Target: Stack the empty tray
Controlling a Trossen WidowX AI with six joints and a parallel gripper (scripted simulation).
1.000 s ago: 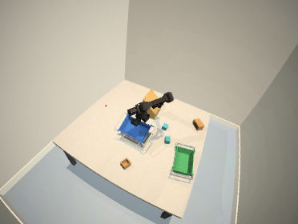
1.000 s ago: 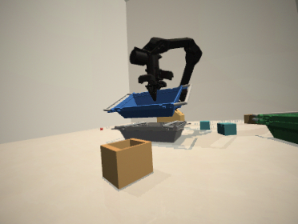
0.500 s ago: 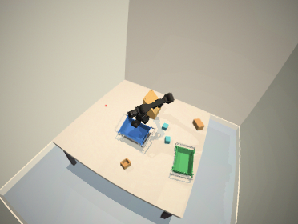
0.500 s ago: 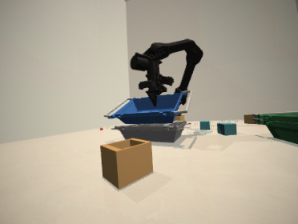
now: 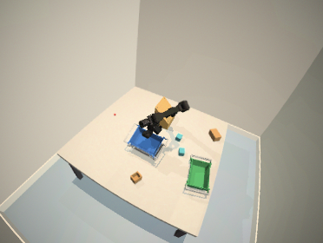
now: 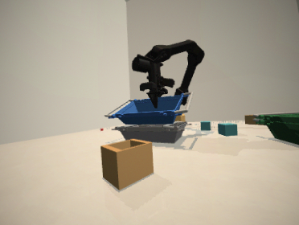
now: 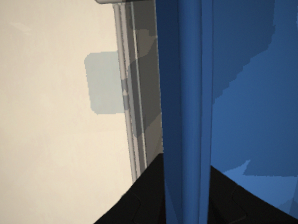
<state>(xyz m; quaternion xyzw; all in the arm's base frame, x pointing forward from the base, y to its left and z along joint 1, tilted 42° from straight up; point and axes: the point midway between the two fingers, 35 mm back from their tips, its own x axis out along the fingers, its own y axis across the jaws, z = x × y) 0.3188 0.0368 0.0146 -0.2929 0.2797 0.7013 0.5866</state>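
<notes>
Right now the blue tray is 70 mm ahead of my gripper tip and 10 mm to the left of it. Round my gripper tip: brown block (500 mm behind, 470 mm to the left, 100 mm below); small brown box (340 mm ahead, 110 mm to the left, 110 mm below).
</notes>
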